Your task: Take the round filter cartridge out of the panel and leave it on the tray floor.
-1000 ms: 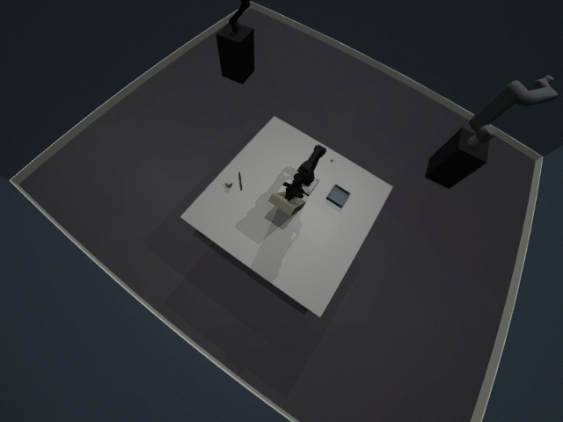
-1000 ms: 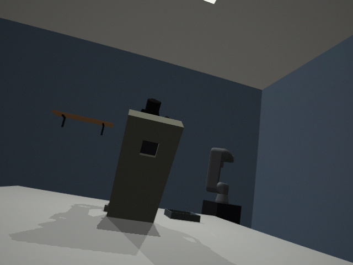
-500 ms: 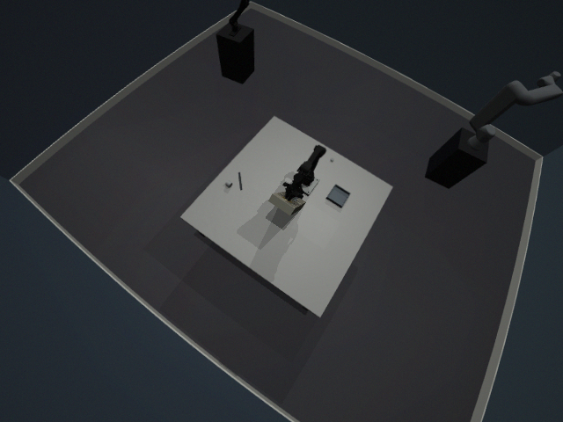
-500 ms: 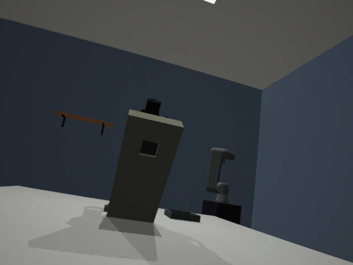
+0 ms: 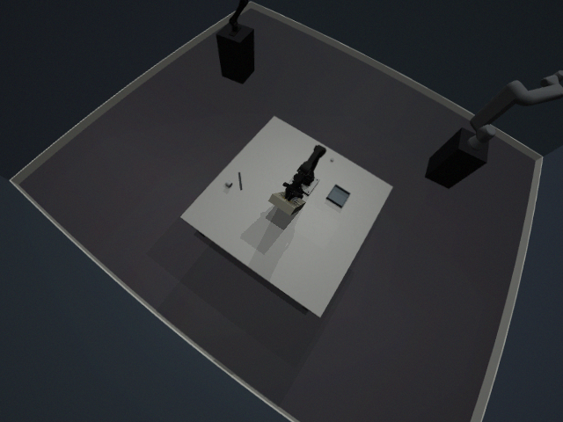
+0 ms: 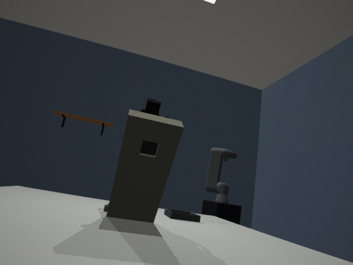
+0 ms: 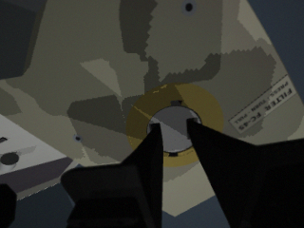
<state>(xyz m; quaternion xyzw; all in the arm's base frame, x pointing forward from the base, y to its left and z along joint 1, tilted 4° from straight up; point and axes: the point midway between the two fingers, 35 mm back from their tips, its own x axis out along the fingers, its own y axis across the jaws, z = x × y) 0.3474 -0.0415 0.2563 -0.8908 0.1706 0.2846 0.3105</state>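
The round filter cartridge lies 10 mm ahead of my gripper tip and 10 mm below it. The rest, counted from my gripper tip: square tray: 370 mm behind, 340 mm to the left, 270 mm below; small white piece: 30 mm behind, 520 mm to the right, 260 mm below.
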